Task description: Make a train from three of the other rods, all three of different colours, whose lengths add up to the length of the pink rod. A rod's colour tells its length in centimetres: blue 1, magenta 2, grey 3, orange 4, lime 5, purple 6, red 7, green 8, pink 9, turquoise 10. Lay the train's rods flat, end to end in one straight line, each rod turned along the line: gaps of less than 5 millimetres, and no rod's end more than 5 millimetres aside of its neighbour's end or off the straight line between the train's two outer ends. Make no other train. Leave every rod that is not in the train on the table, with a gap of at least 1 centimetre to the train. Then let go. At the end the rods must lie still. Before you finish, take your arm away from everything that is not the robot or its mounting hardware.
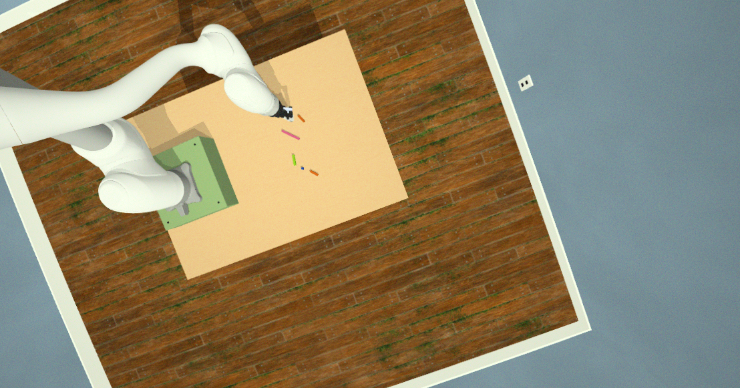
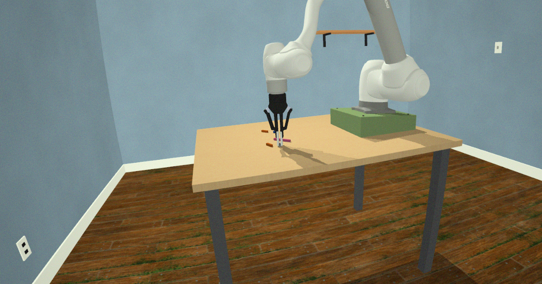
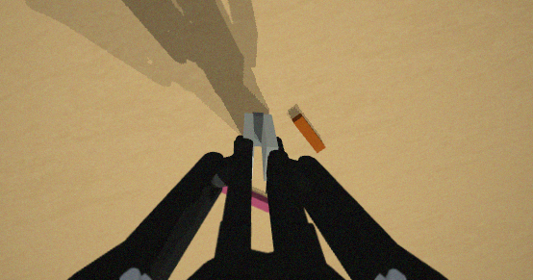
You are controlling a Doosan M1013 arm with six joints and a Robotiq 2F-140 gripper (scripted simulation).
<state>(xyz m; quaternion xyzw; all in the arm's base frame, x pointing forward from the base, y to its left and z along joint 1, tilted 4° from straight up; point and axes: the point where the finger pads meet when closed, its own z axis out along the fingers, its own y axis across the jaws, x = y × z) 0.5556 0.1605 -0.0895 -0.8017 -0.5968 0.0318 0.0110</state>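
Now: hand 240 mm to the left of the blue rod, 30 mm above it and 20 mm past it. Also, from my hand: lime rod: 190 mm to the right, 40 mm behind, 30 mm below; grey rod: 30 mm below; pink rod: 70 mm to the right, 30 mm below, 30 mm behind.
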